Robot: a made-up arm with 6 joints. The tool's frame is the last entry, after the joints. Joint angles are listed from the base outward. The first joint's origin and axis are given. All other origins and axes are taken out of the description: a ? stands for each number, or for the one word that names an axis. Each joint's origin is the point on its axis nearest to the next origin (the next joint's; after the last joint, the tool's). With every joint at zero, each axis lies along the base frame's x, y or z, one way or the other. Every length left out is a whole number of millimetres.
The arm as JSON. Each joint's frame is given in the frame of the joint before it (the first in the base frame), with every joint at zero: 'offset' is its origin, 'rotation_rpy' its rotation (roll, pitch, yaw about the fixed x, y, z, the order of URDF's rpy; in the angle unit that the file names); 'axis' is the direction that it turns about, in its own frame. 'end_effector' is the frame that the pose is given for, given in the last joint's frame.
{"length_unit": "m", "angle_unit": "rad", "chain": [
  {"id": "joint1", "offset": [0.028, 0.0, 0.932], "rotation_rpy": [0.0, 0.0, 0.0], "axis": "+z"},
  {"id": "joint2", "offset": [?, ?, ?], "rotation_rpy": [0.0, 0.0, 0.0], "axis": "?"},
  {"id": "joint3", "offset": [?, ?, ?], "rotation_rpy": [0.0, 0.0, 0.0], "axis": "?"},
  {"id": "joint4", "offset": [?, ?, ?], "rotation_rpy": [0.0, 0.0, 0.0], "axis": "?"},
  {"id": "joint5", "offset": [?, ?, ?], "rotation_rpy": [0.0, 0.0, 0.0], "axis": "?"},
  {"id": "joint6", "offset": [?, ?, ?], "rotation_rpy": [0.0, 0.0, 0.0], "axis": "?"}
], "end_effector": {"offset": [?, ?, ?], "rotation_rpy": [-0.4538, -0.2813, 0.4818]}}
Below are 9 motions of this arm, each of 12 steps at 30 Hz.
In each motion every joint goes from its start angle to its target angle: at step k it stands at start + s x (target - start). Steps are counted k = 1, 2, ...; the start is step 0. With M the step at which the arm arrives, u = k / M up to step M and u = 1 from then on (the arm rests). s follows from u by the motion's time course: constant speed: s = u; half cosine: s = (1 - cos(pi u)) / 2; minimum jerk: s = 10 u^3 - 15 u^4 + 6 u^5.
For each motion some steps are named. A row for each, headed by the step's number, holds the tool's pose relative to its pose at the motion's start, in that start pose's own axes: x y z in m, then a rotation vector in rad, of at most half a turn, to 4 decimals.
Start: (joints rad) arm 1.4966 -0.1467 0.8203 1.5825 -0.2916 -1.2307
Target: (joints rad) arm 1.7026 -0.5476 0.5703 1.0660 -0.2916 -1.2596
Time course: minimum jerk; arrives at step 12
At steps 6, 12:
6: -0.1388 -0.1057 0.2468 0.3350 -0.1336 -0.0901
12: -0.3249 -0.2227 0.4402 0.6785 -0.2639 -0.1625

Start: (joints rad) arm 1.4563 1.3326 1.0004 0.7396 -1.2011 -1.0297
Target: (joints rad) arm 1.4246 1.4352 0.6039 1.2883 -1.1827 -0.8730
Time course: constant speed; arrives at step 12
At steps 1, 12:
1: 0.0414 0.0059 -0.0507 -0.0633 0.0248 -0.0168
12: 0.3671 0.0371 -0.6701 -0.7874 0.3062 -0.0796

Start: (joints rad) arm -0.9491 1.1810 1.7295 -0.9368 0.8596 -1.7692
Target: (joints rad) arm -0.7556 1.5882 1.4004 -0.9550 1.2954 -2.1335
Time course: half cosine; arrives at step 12
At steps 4, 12:
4: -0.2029 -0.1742 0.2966 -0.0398 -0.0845 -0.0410
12: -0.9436 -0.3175 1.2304 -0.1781 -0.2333 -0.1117

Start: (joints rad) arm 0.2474 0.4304 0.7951 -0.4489 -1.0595 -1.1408
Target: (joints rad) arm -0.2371 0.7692 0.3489 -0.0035 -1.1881 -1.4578
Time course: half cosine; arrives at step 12
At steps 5, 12:
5: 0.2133 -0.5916 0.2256 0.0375 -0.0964 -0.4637
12: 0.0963 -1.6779 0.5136 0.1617 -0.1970 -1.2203

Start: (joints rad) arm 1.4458 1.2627 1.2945 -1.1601 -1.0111 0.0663
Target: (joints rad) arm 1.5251 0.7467 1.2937 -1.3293 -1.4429 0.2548
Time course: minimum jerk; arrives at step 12
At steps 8, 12:
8: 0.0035 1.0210 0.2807 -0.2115 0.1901 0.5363
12: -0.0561 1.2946 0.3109 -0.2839 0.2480 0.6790

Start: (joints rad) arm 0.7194 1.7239 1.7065 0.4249 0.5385 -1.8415
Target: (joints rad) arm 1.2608 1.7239 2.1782 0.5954 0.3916 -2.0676
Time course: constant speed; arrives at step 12
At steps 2, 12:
2: 0.0635 0.1999 -0.1942 0.0858 0.0259 0.0612
12: 0.1096 1.4069 -0.8262 0.5362 0.0968 0.3285

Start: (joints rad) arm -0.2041 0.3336 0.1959 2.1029 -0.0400 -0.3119
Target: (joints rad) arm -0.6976 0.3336 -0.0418 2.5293 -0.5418 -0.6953
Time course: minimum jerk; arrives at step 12
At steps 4, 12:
4: -0.0029 0.1908 -0.1498 0.0892 0.1460 0.0755
12: -0.2013 0.9533 -0.5493 0.2991 0.6799 0.2601

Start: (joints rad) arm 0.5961 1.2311 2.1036 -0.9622 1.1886 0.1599
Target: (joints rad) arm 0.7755 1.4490 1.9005 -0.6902 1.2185 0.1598
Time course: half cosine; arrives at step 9
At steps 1, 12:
1: -0.0268 0.0008 -0.0034 -0.0033 0.0097 0.0082
12: -0.9146 0.0509 0.0782 -0.0280 0.3188 0.3105

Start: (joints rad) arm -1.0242 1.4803 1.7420 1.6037 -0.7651 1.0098
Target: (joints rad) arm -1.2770 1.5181 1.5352 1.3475 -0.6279 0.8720
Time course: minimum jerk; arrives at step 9
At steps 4, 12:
4: 0.2894 0.1457 0.0270 0.0373 -0.1271 0.0497
12: 0.6918 0.4436 0.0657 0.1459 -0.3164 0.1373

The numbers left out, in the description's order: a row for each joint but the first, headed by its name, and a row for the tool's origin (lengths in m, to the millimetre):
joint2: xyz 0.273 0.01 0.0, axis +y
joint3: xyz -0.017 0.0 1.079, axis -y
joint4: xyz 1.435 0.0 0.246, axis -x
joint5: xyz 0.0 -0.002 -0.006, axis -y
joint6: xyz 0.102 0.0 -0.001, axis -x
tool: xyz 0.0 -0.028 -0.016

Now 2 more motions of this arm.
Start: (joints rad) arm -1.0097 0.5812 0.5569 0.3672 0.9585 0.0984
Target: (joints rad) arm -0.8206 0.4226 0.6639 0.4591 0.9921 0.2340
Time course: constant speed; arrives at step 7
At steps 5, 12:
5: 0.3574 -0.1537 0.3165 -0.1785 -0.2102 -0.0022
12: 0.4727 -0.2239 0.4603 -0.2526 -0.2883 -0.0174

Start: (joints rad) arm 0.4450 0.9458 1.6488 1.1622 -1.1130 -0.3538
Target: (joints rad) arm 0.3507 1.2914 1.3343 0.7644 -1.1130 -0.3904
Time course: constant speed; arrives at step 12
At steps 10, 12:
10: 0.5241 0.7934 -0.6487 0.1119 0.3721 0.4778
12: 0.5700 0.9490 -0.8153 0.1487 0.4629 0.5591

